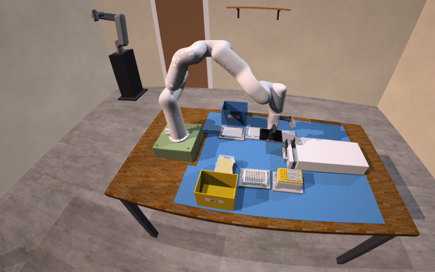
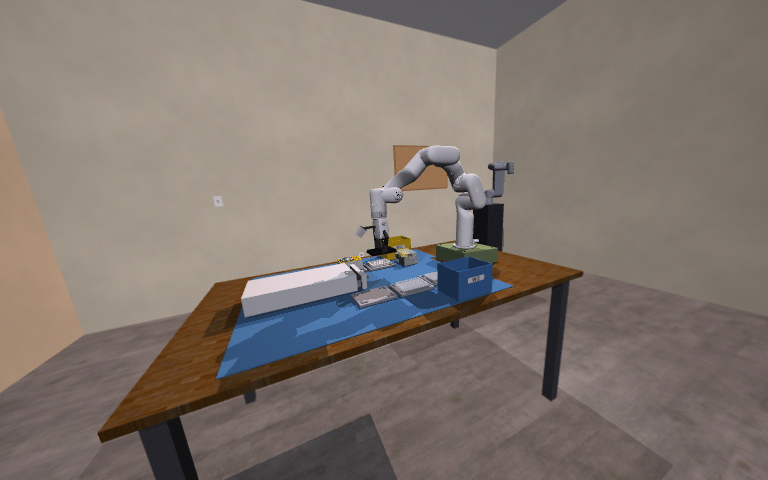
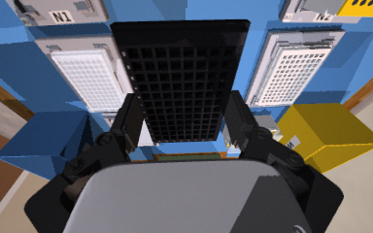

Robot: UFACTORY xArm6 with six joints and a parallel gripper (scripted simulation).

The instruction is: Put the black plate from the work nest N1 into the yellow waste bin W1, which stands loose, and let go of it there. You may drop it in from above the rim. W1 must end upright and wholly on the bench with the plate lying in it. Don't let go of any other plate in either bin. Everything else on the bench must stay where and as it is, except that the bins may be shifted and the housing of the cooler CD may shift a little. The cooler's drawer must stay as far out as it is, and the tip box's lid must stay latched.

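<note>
The yellow bin W1 lies 23 cm behind my hand, 35 cm to the right of it and 12 cm below it. From my hand the other things lie so: black plate 1 cm below; grey work nest 11 cm ahead, 17 cm to the left, 15 cm below; drawer 25 cm ahead, 1 cm to the right, 13 cm below.
</note>
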